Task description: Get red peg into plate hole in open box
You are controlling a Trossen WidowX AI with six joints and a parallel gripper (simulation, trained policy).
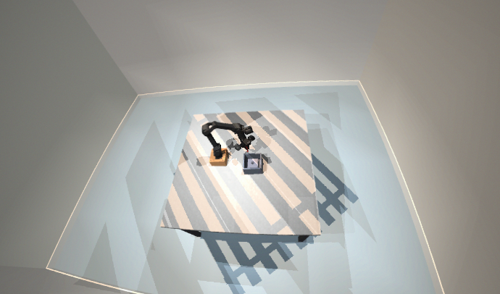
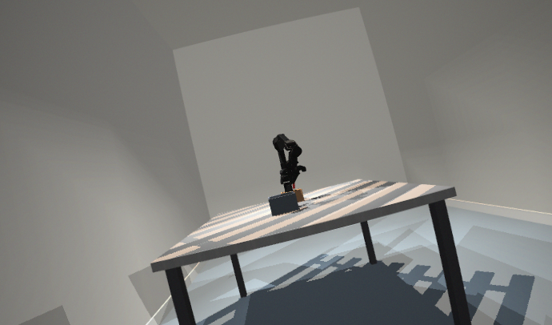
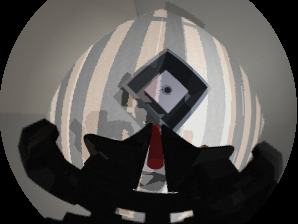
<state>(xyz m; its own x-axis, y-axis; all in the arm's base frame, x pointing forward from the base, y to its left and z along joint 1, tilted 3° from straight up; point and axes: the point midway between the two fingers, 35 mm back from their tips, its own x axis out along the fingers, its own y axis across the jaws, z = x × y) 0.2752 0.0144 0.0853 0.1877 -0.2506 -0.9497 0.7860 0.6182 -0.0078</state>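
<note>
Now: the pale plate 30 mm ahead of my gripper tip, 80 mm to the right of it and 100 mm below it. The rest, counted from my gripper tip: red peg: 10 mm behind, 10 mm to the left, 10 mm above; then dark box: 30 mm ahead, 80 mm to the right, 120 mm below.
</note>
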